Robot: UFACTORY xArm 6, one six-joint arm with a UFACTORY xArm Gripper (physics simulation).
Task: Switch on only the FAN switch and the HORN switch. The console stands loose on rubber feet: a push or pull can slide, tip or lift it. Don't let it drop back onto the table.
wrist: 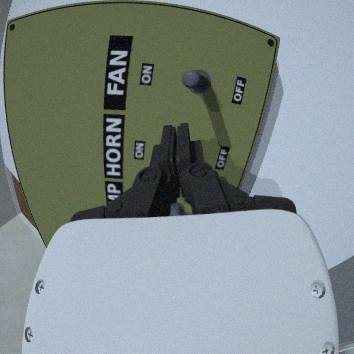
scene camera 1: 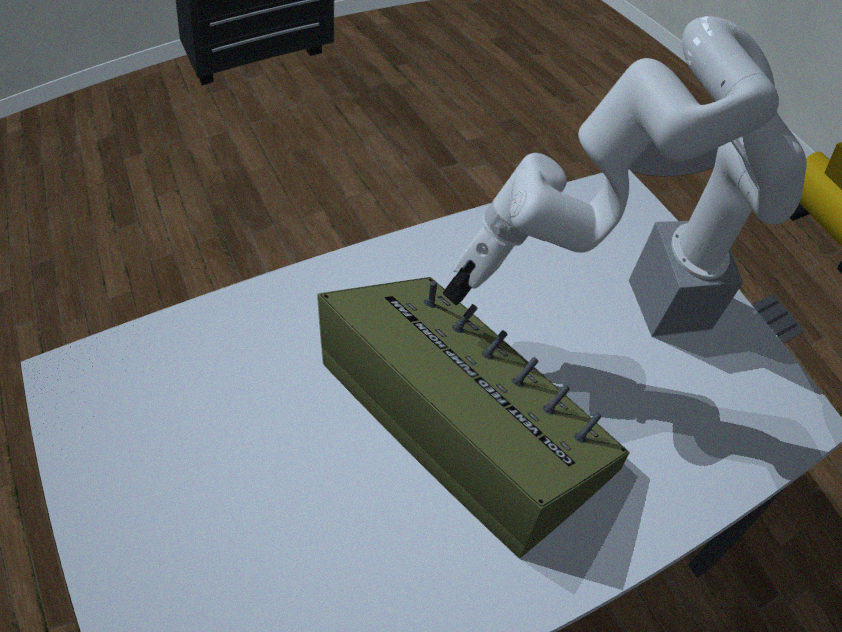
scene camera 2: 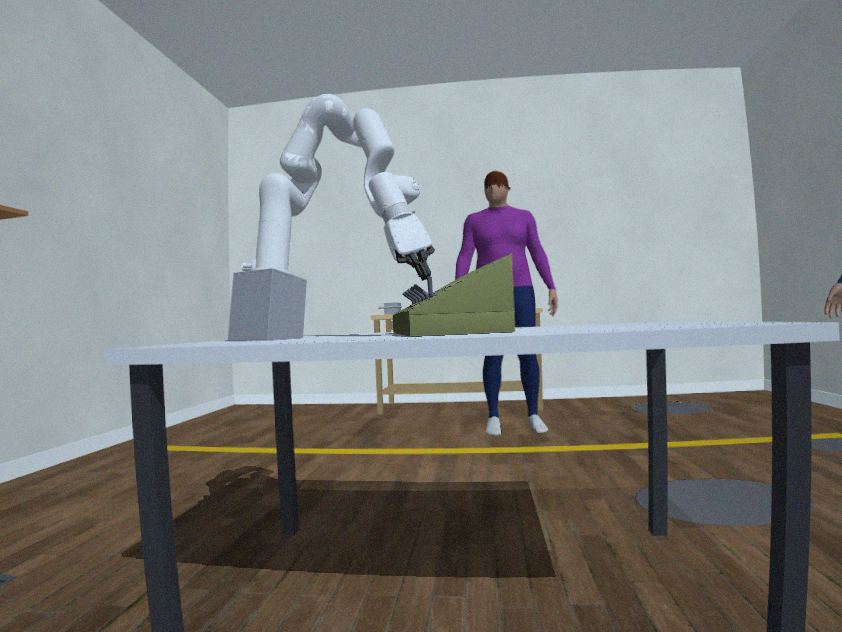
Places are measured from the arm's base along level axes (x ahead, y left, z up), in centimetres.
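Where they show: gripper, fingertip midpoint: point(wrist: 178, 142) point(scene camera 1: 451, 297) point(scene camera 2: 426, 278); arm's base, origin of the base link: point(scene camera 1: 700, 251) point(scene camera 2: 270, 276).
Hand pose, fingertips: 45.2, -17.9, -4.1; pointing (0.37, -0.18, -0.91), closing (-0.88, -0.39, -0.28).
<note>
Each offset is from my fingertips to the top centre of the thing, as dx, dy, dz.
The olive console point(scene camera 1: 435, 401) point(scene camera 2: 476, 299) point(wrist: 65, 75) rests flat on the table. The FAN lever {+0.6, -4.3, -0.1} point(scene camera 1: 431, 293) point(wrist: 196, 81) stands differently from the others and leans towards its ON label. The HORN lever {-1.5, +2.6, -1.3} point(scene camera 1: 465, 318) leans to the OFF side like the PUMP lever {-2.4, +9.8, -1.3} point(scene camera 1: 495, 344) and the levers beyond it. My gripper point(scene camera 1: 454, 297) point(scene camera 2: 427, 276) point(wrist: 178, 142) is shut and empty, low over the OFF side of the panel near the FAN and HORN levers. In the wrist view my fingers and gripper body hide most of the HORN lever area; any contact is unclear.
The white table point(scene camera 1: 204, 442) point(scene camera 2: 612, 336) carries the console and the grey arm base point(scene camera 1: 680, 285) point(scene camera 2: 268, 306). The FEED lever {-3.4, +16.9, -1.3} point(scene camera 1: 525, 371), VENT lever {-4.2, +24.1, -1.3} point(scene camera 1: 556, 399) and COOL lever {-5.2, +31.2, -1.3} point(scene camera 1: 588, 427) continue the row. A person point(scene camera 2: 499, 238) stands behind the table.
</note>
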